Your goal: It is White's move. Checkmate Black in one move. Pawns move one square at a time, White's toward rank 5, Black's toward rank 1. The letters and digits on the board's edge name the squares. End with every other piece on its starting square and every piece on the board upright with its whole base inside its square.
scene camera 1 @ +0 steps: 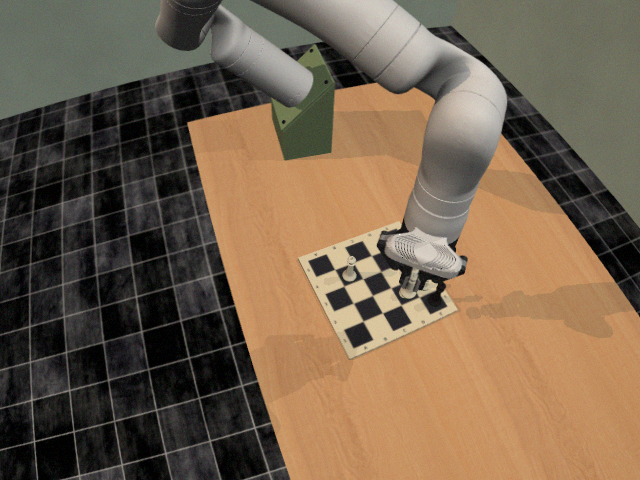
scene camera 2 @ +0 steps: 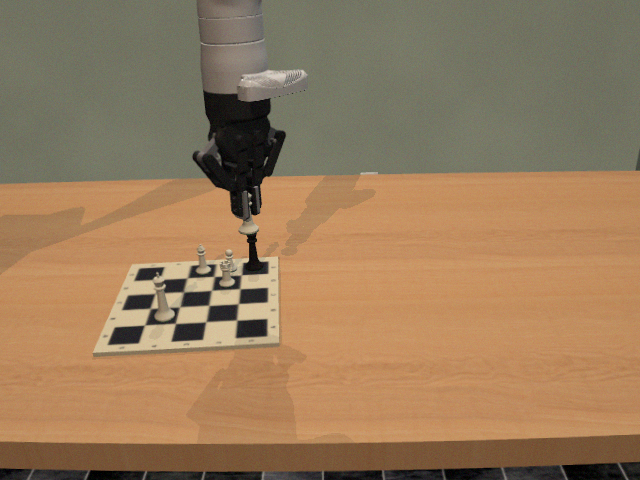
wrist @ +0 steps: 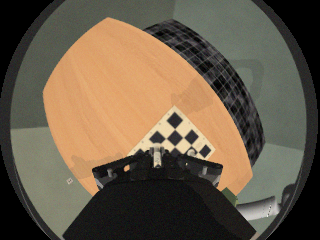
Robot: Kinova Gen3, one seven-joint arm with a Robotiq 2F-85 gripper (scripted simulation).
chessboard: scene camera 1; scene camera 2; wrist 174,131
same spot on chessboard: (scene camera 1: pixel 367 313) = (scene camera 2: pixel 228 315)
